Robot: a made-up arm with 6 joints.
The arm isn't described. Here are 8 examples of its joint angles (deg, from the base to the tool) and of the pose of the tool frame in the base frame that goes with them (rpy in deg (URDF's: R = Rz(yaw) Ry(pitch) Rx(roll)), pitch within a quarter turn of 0, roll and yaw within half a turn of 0; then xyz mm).
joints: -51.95 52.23 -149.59 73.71 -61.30 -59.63
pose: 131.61 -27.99 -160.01 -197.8 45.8 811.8
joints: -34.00 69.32 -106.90 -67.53 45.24 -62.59
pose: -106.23 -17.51 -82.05 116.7 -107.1 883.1
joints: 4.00 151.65 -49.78 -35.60 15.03 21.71
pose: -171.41 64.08 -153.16 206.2 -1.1 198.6
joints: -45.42 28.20 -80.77 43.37 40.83 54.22
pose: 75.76 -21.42 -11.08 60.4 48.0 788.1
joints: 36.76 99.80 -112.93 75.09 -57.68 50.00
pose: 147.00 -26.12 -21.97 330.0 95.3 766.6
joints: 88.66 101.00 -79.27 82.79 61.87 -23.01
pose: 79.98 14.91 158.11 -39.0 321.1 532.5
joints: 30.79 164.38 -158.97 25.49 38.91 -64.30
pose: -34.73 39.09 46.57 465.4 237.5 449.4
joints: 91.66 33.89 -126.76 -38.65 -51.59 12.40
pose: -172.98 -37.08 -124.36 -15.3 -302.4 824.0
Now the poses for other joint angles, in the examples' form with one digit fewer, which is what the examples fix.
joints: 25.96 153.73 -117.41 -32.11 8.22 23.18
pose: -13.0 43.0 19.0 450 199 369
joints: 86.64 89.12 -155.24 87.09 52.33 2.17
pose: 23.9 -29.9 162.5 -40 135 873
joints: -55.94 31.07 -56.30 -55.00 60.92 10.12
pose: -36.7 14.9 -105.8 -16 -80 702
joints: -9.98 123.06 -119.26 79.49 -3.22 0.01
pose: 79.5 -0.9 -8.2 451 -96 593
